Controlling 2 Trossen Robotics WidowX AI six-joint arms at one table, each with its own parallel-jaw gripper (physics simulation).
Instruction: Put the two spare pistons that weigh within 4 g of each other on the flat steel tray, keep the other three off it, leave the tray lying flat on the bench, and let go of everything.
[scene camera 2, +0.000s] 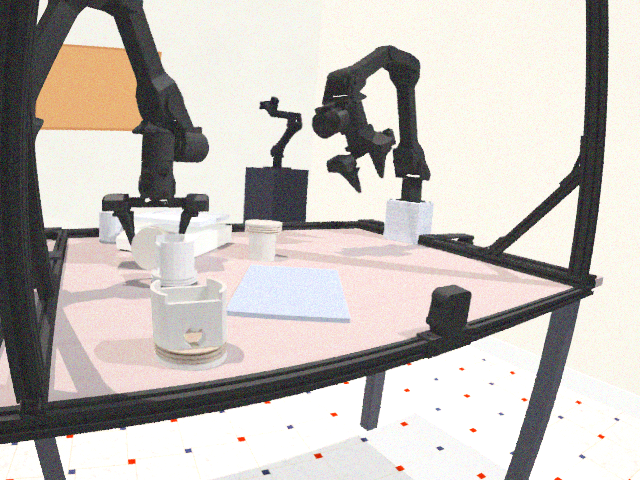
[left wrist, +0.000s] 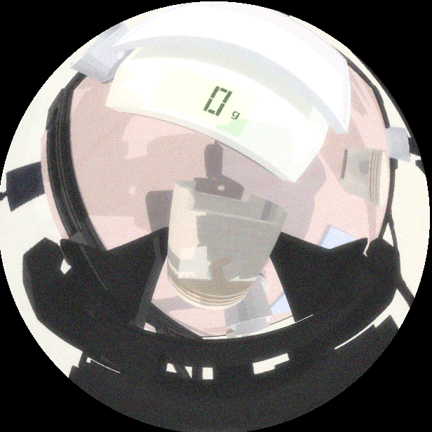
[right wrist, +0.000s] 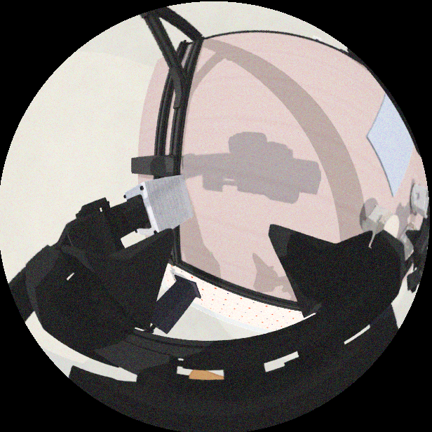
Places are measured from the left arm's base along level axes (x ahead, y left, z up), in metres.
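Pixels of known places: right gripper, fingertip midpoint: (scene camera 2: 371, 185); right arm's base at its link origin: (scene camera 2: 410, 201).
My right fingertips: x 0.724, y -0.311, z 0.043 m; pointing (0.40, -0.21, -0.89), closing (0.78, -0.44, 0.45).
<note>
Behind a point stands the place of what it marks.
My left gripper (scene camera 2: 157, 235) {x 0.291, y -0.046, z -0.079 m} (left wrist: 218, 232) is shut on a pale piston (scene camera 2: 143, 248) {x 0.255, y -0.047, z -0.066 m} (left wrist: 220, 245), held sideways low beside the scale; whether it touches the bench is unclear. Its round end also shows in the right wrist view (right wrist: 392, 226). My right gripper (scene camera 2: 370, 183) {x 0.724, y -0.311, z 0.043 m} (right wrist: 222, 231) is open and empty, high at the right. The flat tray (scene camera 2: 292, 291) {x 0.275, y -0.312, z -0.096 m} (left wrist: 336, 237) (right wrist: 392, 145) lies on the bench with no piston on it. Four other pistons stand off it: one near the front (scene camera 2: 188, 315) {x 0.027, y -0.318, z -0.054 m}, one behind it (scene camera 2: 177, 258) {x 0.201, y -0.166, z -0.056 m}, one behind the tray (scene camera 2: 262, 242) {x 0.439, y -0.179, z -0.067 m} (left wrist: 362, 172), one at back left (scene camera 2: 107, 227) {x 0.367, y 0.173, z -0.066 m}.
The white scale (scene camera 2: 218, 239) {x 0.486, y -0.050, z -0.084 m} (left wrist: 145, 90) stands behind the held piston and reads 0 g in the left wrist view. A black box-like device (scene camera 2: 449, 308) {x 0.208, y -0.530, z -0.066 m} sits on the bench's front rail. The right arm's pale base block (scene camera 2: 408, 221) {x 0.845, y -0.391, z -0.046 m} (right wrist: 169, 202) stands at the back right.
</note>
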